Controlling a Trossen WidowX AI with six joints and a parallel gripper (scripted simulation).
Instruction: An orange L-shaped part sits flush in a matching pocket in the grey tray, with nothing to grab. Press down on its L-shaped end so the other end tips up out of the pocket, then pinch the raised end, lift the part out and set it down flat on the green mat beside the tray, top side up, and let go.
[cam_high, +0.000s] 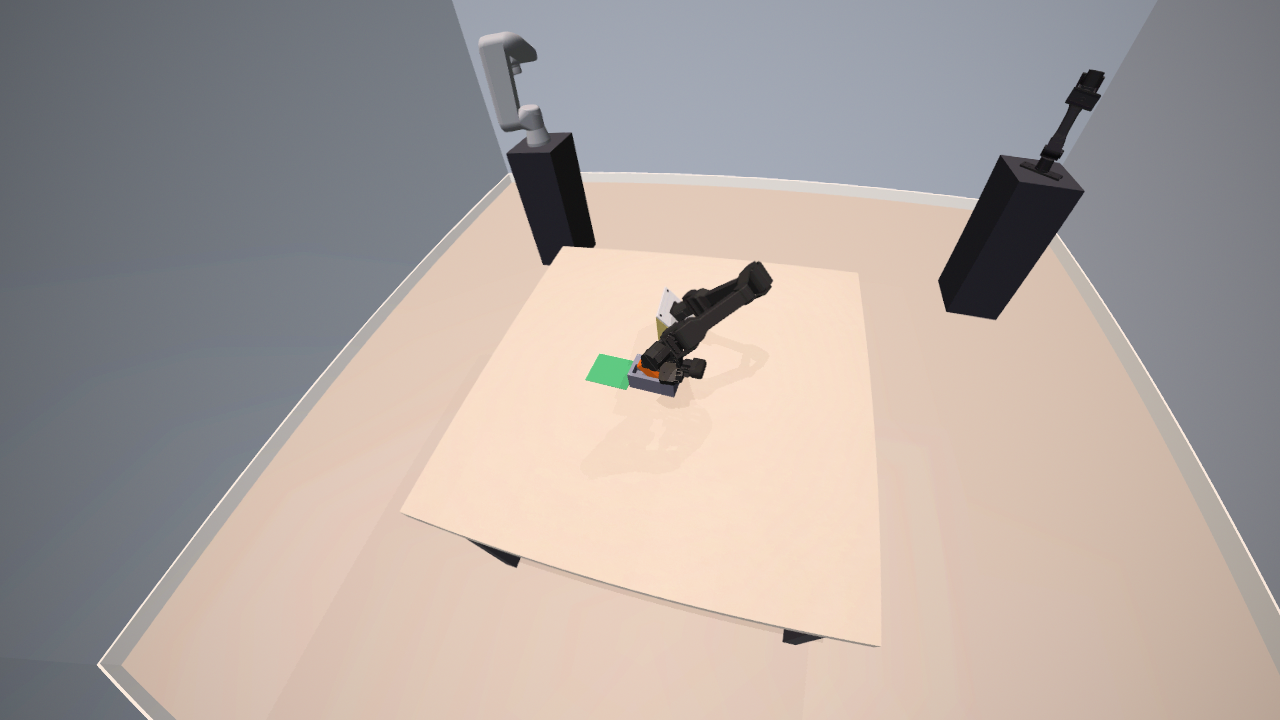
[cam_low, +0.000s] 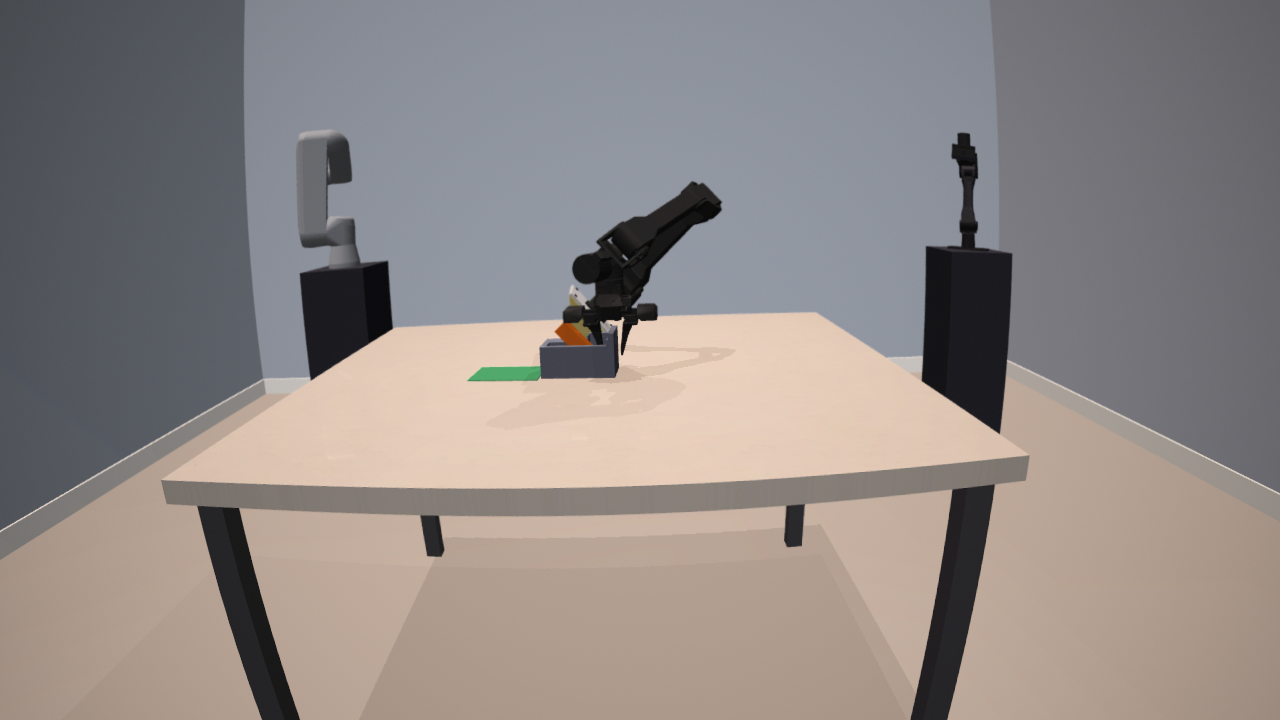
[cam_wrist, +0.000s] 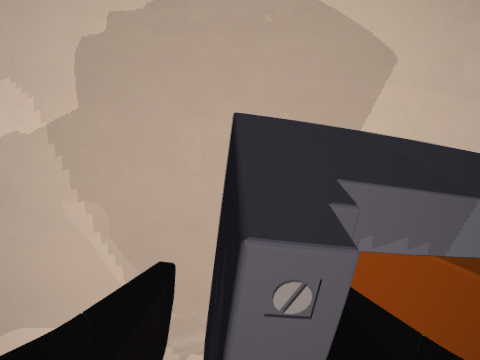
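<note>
My gripper tip is 5 cm to the left of the orange L-shaped part, 1 cm below it and 1 cm past it. Round my gripper tip: green mat 22 cm to the right, 5 cm below, 2 cm behind.
</note>
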